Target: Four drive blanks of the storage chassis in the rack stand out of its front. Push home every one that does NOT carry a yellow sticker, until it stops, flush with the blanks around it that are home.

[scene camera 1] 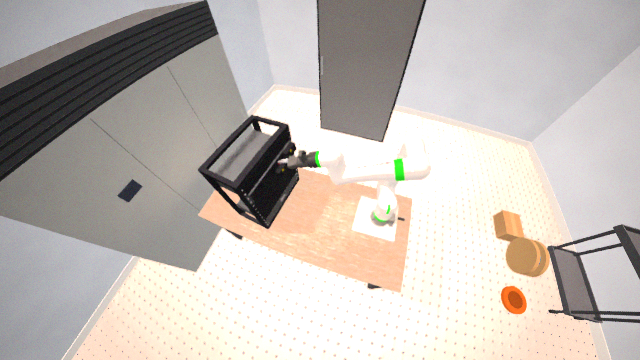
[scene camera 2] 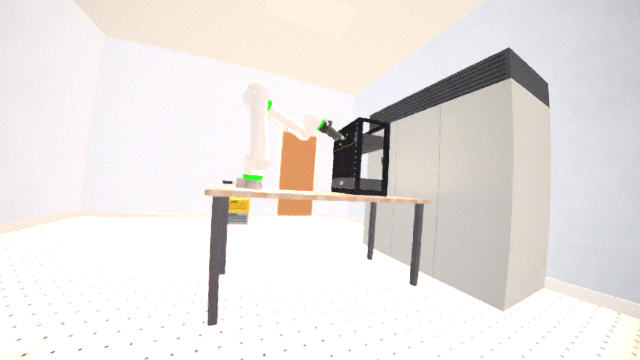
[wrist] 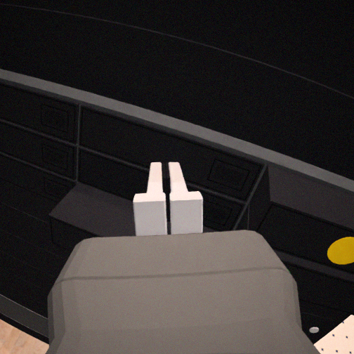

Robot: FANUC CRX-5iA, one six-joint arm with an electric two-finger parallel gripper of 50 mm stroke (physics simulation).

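Where they show: gripper, fingertip midpoint: (scene camera 1: pixel 279 161); arm's base at its link origin: (scene camera 1: pixel 379 217) (scene camera 2: pixel 251 188).
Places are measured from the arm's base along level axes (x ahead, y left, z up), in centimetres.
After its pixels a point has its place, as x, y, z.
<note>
The storage chassis (wrist: pixel 200 133) shows its dark front in the wrist view, inside the black rack (scene camera 1: pixel 262 156) @[75.6, 9.3, 58.9] (scene camera 2: pixel 358 160) @[72.7, -18.4, 25.7]. At right, a blank (wrist: pixel 300 227) with a yellow sticker (wrist: pixel 342 250) stands out. At lower left, another blank (wrist: pixel 95 205) stands out; the gripper body hides part of its front, and no sticker shows on the visible part. Between them, an upper blank (wrist: pixel 125 135) looks level with its left neighbour (wrist: pixel 30 107). My gripper (wrist: pixel 165 179) (scene camera 1: pixel 280 162) @[72.3, 1.1, 45.4] (scene camera 2: pixel 344 138) @[72.3, 1.1, 45.4] is shut and empty, tips before the middle column. Touch cannot be told; the fingers hide part of the blank below.
The rack stands on the wooden table (scene camera 1: pixel 320 240) @[39.3, 28.1, -1.2] (scene camera 2: pixel 320 195) @[37.8, -28.1, -1.3], which also bears the arm's base (scene camera 1: pixel 384 215) @[0.3, 5.5, 16.7] (scene camera 2: pixel 250 183) @[-1.8, -6.3, 3.1]. A tall grey cabinet (scene camera 1: pixel 150 150) (scene camera 2: pixel 470 190) stands behind the rack. The rack's frame surrounds the chassis front closely.
</note>
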